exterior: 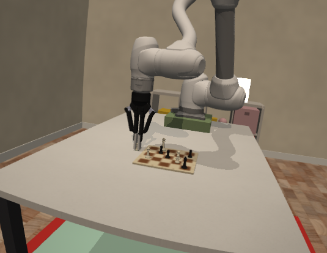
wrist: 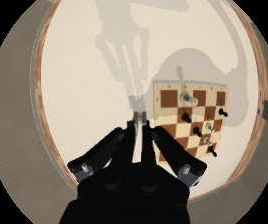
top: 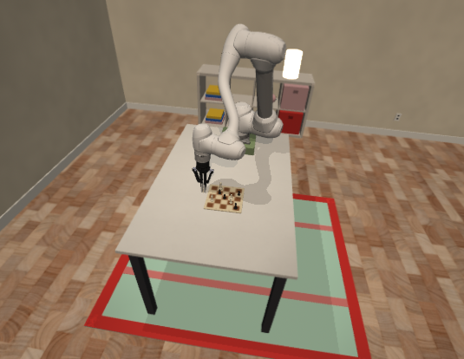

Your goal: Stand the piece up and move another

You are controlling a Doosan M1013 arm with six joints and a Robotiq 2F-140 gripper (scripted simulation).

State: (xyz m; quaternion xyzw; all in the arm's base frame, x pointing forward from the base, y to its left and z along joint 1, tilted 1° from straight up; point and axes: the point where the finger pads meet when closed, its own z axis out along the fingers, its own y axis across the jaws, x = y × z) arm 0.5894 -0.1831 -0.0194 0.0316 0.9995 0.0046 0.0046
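Right now my hand is 14 cm to the right of the chessboard, 5 cm short of it and 4 cm above it. Round my hand: black chess piece 21 cm to the left, 13 cm ahead, 1 cm below; then tall white piece 10 cm to the left, 3 cm behind, 1 cm below.
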